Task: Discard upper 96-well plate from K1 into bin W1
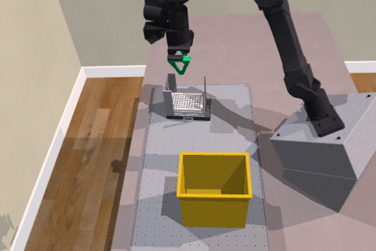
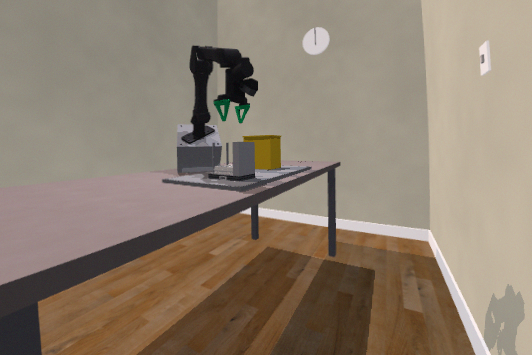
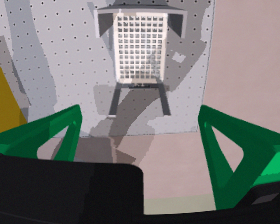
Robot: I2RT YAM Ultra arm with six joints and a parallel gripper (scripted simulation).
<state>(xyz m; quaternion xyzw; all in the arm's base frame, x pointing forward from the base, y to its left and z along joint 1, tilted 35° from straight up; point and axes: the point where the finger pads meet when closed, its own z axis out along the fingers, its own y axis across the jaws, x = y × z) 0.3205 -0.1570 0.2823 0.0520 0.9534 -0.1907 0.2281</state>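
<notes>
The rack wall lies 70 mm ahead of my hand, 10 mm to the right of it and 150 mm below it. The rest, counted from my hand: yellow plastics bin W1: 40 mm behind, 400 mm to the left, 140 mm below.
</notes>
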